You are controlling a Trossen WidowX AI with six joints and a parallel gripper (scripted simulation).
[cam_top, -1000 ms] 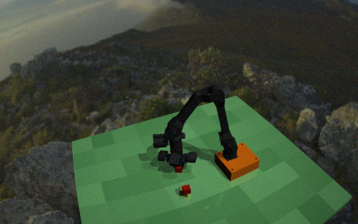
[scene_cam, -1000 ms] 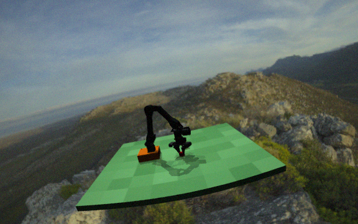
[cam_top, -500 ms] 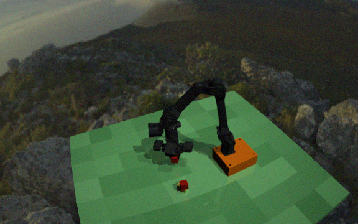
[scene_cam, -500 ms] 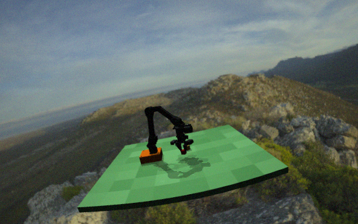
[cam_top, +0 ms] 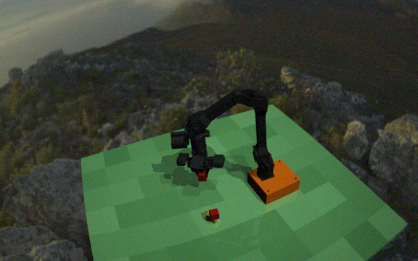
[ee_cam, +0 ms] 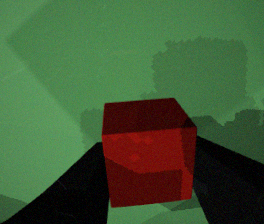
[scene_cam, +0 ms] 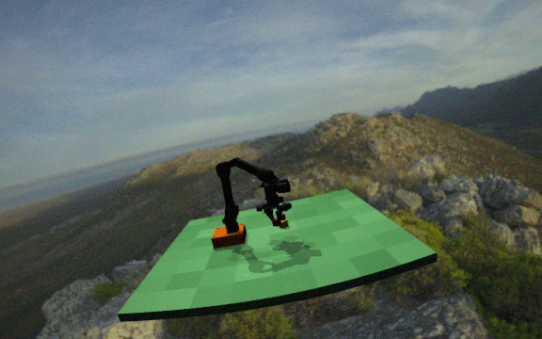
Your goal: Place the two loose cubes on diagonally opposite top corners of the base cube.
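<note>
Right now my gripper tip is 20 mm short of the yellow base cube, 180 mm to the right of it and 80 mm above it.
</note>
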